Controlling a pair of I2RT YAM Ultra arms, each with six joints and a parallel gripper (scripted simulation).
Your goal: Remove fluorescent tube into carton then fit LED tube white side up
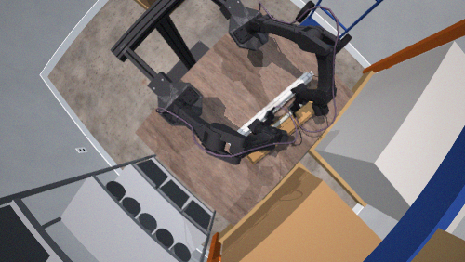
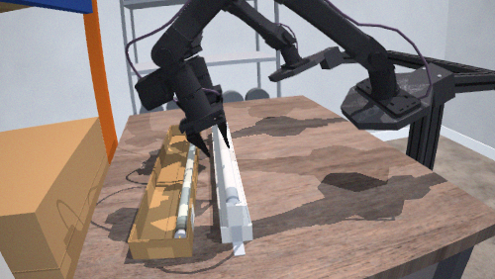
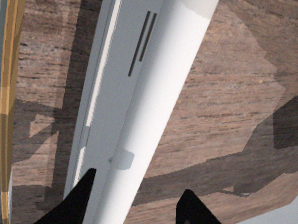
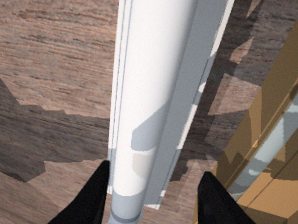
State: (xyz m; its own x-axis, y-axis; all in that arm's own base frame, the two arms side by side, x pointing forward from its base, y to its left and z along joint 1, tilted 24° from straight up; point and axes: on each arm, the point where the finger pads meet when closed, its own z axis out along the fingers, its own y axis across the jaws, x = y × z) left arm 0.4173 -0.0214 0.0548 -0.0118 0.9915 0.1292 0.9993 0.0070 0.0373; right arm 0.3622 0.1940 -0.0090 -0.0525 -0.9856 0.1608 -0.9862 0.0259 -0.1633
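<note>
Right now the LED tube is 3 cm behind my left hand, 11 cm to the right of it and 5 cm below it. From my left hand the other things lie so: old fluorescent tube: 6 cm ahead, 12 cm to the right, 10 cm below; then carton: 10 cm ahead, 13 cm to the right, 9 cm below; then grey light fixture: 4 cm behind, 12 cm to the right, 6 cm below.
</note>
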